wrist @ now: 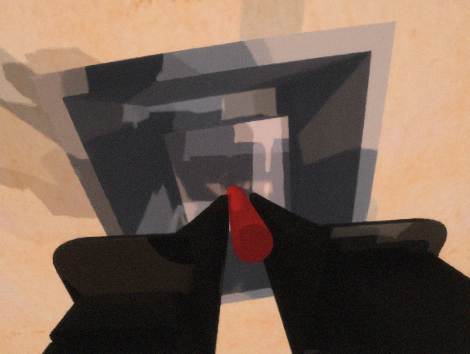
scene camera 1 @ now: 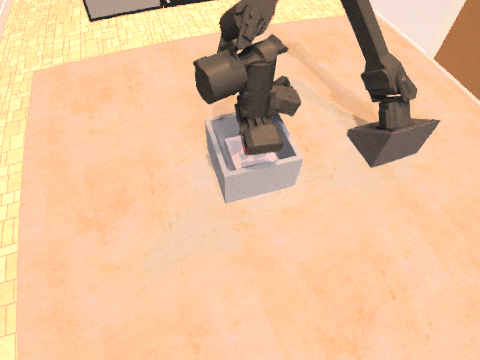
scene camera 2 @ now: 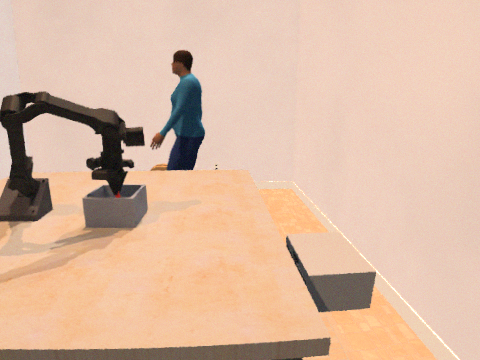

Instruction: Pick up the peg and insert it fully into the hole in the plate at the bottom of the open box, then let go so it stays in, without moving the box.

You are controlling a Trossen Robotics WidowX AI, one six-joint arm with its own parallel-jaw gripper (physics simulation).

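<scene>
My gripper points down inside the open box and is shut on the red peg. The grey box stands upright on the table, its walls around the fingertips. The pale square plate lies at the box's bottom. In the wrist view the peg leans slightly, its near end toward the camera and its far end over the plate's middle. The hole is not visible behind the peg and fingers, so I cannot tell whether the tip is in it.
The table bears the box and the arm's base. A grey block-like cabinet stands on the floor beyond the table's right edge. A person in a blue top stands behind the table.
</scene>
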